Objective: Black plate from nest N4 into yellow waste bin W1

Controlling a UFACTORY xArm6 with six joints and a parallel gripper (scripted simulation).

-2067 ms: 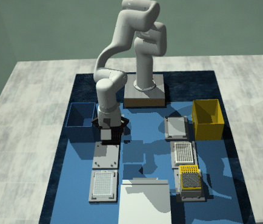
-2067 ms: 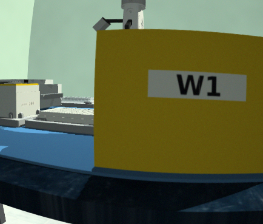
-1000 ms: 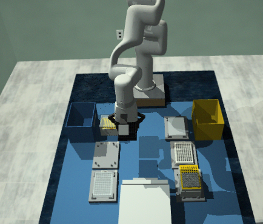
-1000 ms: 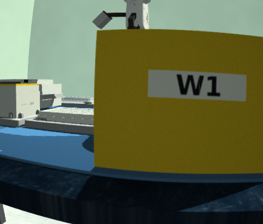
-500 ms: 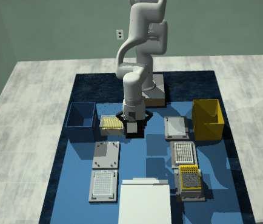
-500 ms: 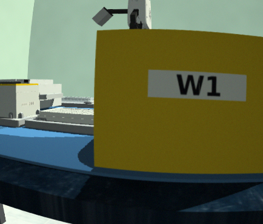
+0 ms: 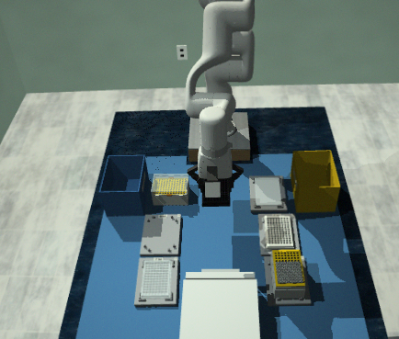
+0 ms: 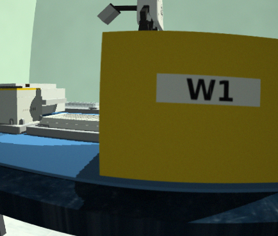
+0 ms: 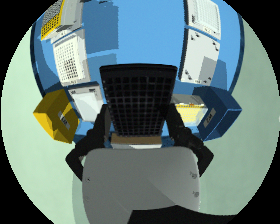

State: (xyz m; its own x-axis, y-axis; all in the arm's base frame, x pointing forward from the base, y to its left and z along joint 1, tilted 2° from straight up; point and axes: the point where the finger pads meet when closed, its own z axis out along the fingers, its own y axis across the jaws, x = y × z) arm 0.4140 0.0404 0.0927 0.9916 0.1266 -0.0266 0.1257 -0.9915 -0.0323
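The yellow waste bin W1 lies 310 mm to the left of my hand, 160 mm behind it and 120 mm below it. Also, from my hand: grey work nest (170 mm to the right, 150 mm below, 90 mm ahead); then black plate (10 mm below); then white plate (200 mm to the left, 140 mm below, 40 mm ahead).
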